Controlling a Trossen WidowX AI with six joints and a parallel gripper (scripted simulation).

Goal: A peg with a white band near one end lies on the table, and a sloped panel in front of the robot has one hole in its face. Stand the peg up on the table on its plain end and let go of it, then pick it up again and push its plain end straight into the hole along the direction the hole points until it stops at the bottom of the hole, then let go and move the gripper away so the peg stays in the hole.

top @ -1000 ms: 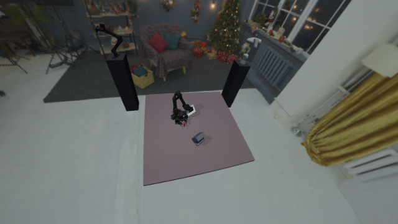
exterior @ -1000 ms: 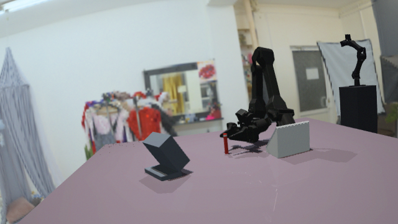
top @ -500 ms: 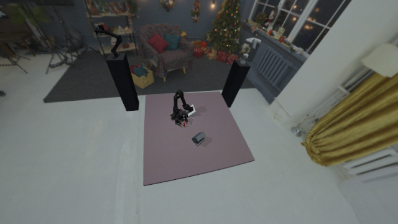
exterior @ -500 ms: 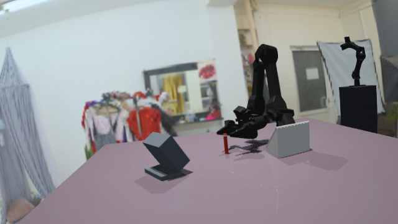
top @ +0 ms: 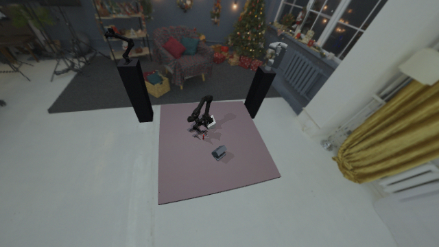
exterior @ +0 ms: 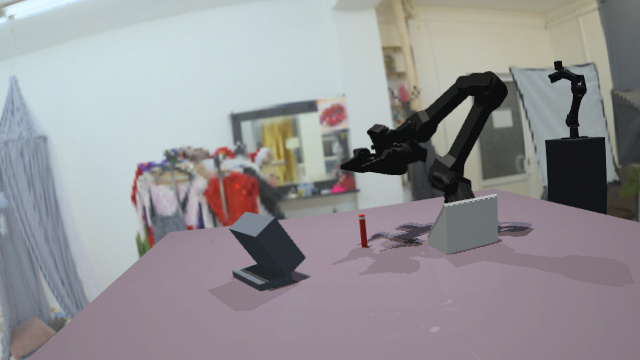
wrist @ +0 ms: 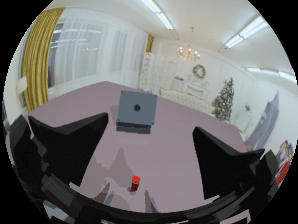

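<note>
Right now my gripper tip is 1 cm past the red peg and 14 cm above it. Also, from my gripper tip: grey sloped panel 21 cm ahead, 14 cm to the left, 12 cm below.
</note>
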